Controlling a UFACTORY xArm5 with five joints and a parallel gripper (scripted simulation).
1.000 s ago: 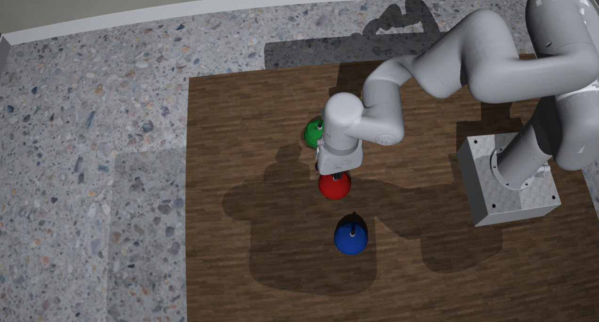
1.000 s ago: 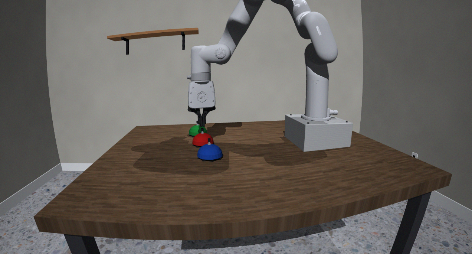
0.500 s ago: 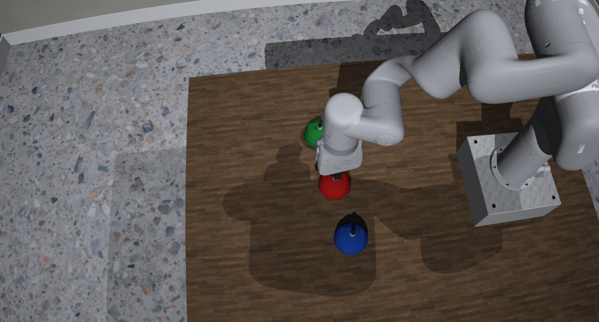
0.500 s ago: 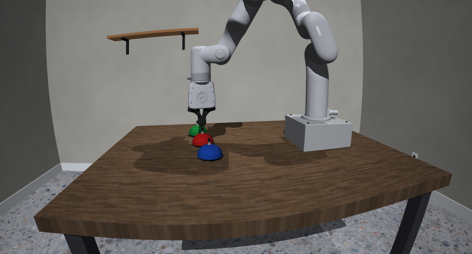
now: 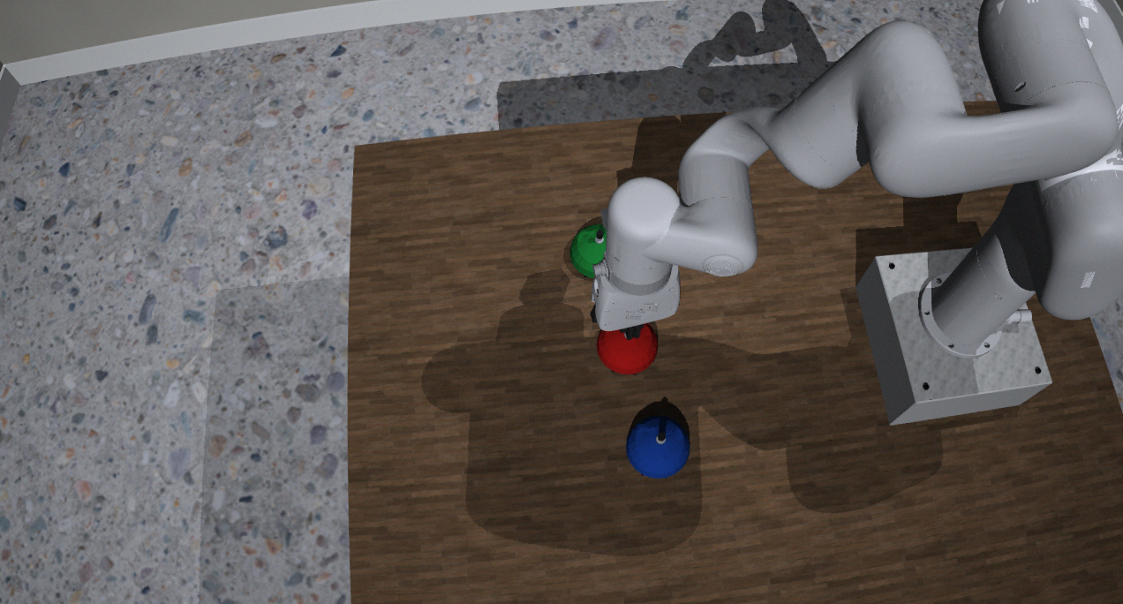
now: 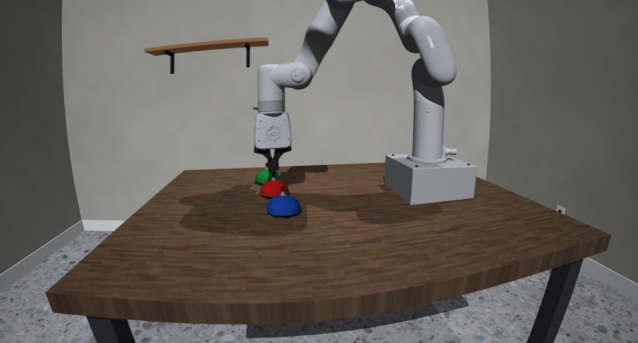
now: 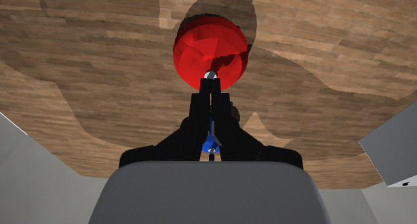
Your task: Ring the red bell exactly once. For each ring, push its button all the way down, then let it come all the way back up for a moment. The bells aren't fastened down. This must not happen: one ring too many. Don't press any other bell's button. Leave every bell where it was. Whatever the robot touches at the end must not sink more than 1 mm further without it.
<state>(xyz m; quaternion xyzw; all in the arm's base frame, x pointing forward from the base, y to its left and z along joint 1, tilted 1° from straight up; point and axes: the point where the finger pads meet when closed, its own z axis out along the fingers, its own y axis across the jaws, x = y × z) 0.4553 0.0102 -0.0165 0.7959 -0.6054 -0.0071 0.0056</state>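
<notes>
The red bell lies 50 mm below my hand. Round my hand: blue bell (140 mm to the left, 50 mm below, 40 mm behind); then green bell (140 mm to the right, 50 mm below, 40 mm ahead).
</notes>
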